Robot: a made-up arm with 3 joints. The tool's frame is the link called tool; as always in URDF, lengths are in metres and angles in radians. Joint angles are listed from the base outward. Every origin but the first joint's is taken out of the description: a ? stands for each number. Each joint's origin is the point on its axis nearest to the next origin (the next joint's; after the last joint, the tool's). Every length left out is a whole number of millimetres.
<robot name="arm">
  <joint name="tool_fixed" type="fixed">
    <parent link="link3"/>
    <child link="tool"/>
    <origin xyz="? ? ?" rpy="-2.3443 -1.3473 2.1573"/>
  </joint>
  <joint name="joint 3" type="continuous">
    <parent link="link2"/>
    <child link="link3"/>
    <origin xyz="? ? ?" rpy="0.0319 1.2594 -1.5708"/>
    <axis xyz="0 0 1"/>
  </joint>
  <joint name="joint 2" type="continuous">
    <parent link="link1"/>
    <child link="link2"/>
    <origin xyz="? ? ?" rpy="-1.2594 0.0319 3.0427"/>
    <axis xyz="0 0 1"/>
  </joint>
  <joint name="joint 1" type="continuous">
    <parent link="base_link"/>
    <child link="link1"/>
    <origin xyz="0.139 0.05 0.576" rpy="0 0 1.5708"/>
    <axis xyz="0 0 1"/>
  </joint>
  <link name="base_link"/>
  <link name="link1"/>
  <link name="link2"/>
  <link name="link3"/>
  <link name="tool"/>
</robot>
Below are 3 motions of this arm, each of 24 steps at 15 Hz.
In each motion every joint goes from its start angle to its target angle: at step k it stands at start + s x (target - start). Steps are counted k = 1, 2, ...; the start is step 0. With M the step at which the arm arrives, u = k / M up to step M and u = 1 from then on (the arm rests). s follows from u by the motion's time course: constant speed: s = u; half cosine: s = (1 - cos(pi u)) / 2; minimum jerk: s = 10 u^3 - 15 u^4 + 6 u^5.
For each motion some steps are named. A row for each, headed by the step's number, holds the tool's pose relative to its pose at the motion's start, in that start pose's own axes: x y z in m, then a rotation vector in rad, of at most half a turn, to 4 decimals.
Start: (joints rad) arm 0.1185 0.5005 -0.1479
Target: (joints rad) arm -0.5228 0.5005 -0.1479
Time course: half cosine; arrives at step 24
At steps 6, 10, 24:
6: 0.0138 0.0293 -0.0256 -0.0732 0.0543 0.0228
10: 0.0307 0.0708 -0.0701 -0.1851 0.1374 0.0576
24: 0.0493 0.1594 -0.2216 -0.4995 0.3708 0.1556

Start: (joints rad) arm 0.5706 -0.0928 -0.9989
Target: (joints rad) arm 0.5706 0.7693 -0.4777
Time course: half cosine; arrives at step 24
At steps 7, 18, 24:
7: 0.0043 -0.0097 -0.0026 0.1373 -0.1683 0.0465
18: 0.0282 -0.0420 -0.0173 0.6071 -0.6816 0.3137
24: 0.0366 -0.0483 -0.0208 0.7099 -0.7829 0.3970

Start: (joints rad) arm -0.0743 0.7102 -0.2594
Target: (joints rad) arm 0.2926 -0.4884 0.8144
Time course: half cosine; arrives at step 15
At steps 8, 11, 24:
8: -0.0836 -0.0621 0.0985 0.4529 -0.0662 -0.7172
11: -0.1358 -0.0790 0.1402 0.6475 -0.1953 -1.0922
24: -0.1653 -0.0825 0.1630 0.7378 -0.2987 -1.3102

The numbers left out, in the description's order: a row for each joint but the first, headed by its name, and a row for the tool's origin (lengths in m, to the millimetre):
tool: -0.069 0.063 0
joint 3: -0.127 0.045 0
joint 2: -0.391 -0.232 0

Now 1 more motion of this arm.
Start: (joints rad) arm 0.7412 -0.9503 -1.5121
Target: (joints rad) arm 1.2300 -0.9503 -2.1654
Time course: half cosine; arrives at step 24
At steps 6, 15, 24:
6: 0.0110 -0.0115 -0.0255 -0.0445 -0.0101 0.0607
15: 0.0584 -0.0404 -0.1250 -0.2175 -0.0905 0.2684
24: 0.0895 -0.0466 -0.1831 -0.3188 -0.1639 0.3682

